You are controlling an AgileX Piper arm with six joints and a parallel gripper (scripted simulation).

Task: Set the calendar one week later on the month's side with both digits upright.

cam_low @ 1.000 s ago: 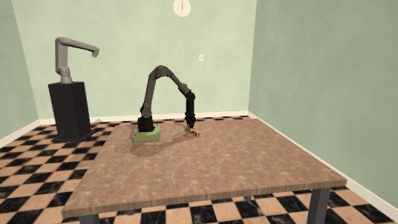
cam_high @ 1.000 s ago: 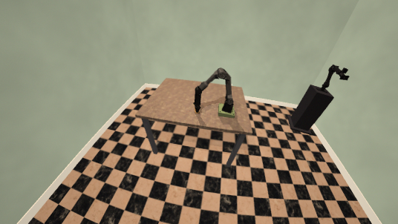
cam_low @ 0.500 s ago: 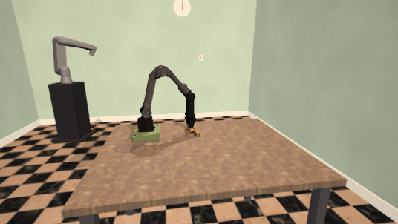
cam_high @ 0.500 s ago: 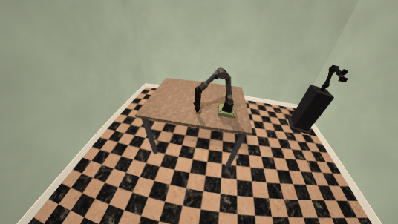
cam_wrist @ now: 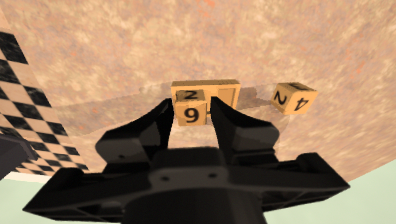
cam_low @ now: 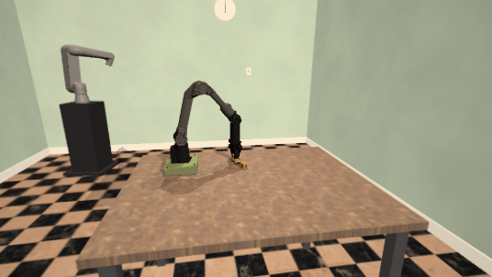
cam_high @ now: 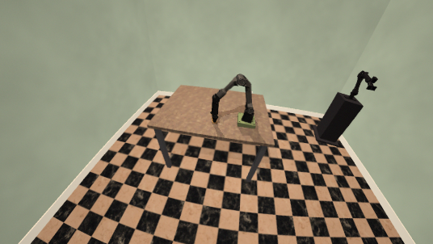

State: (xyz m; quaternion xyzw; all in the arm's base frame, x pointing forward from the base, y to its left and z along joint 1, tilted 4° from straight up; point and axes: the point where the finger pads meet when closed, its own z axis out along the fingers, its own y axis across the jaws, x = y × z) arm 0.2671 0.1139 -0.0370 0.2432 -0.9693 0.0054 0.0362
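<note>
The orange tray is 1 cm ahead of my hand, 1 cm to the right of it and 2 cm below it.
</note>
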